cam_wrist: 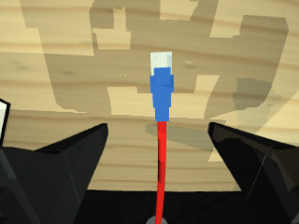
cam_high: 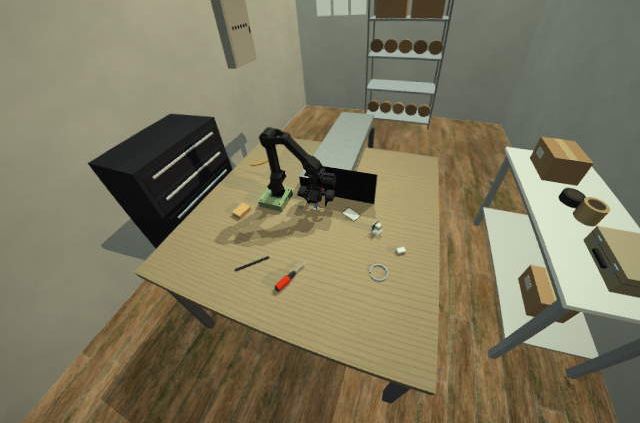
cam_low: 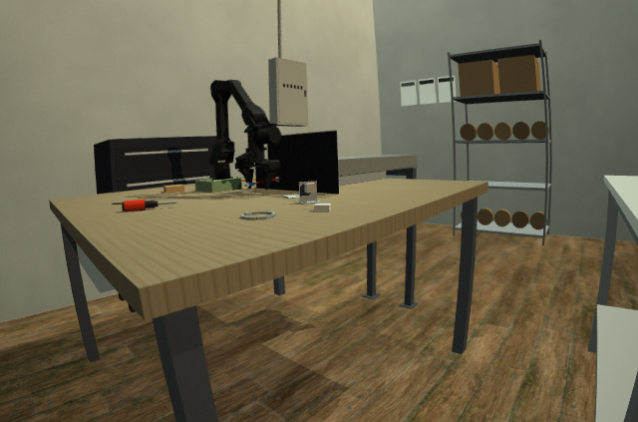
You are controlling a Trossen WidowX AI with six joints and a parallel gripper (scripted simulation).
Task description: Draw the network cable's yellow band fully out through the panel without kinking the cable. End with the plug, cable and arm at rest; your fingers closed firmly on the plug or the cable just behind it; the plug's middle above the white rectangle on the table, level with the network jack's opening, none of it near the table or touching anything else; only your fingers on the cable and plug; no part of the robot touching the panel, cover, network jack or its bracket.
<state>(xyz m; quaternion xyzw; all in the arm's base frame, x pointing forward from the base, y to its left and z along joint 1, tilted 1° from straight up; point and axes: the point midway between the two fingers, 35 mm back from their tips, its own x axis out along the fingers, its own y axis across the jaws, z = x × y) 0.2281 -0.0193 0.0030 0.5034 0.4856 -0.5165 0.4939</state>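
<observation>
Now: the clear plug 4 cm to the right of my hand and 1 cm below it. The rest, counted from my hand: white rectangle: 19 cm ahead, 3 cm to the right, 5 cm below; tan block: 40 cm behind, 12 cm to the right, 3 cm below; red screwdriver: 42 cm to the right, 3 cm below.
</observation>
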